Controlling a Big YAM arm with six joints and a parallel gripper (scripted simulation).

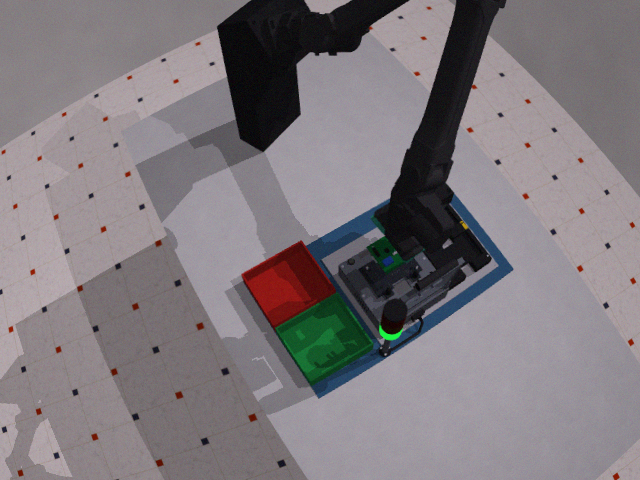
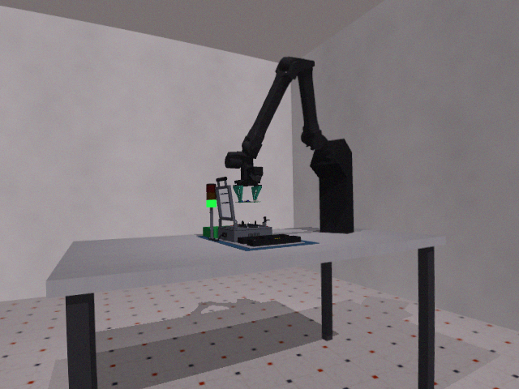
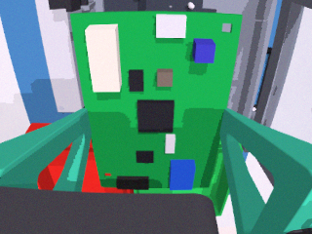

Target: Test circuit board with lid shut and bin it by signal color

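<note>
Right now my hand is 200 mm to the left of the green bin, 160 mm above it and 80 mm short of it. The rest, counted from my hand: green circuit board: right at my hand; tester lid: 110 mm ahead, 10 mm to the left, 10 mm above; tester plate: 110 mm below.
</note>
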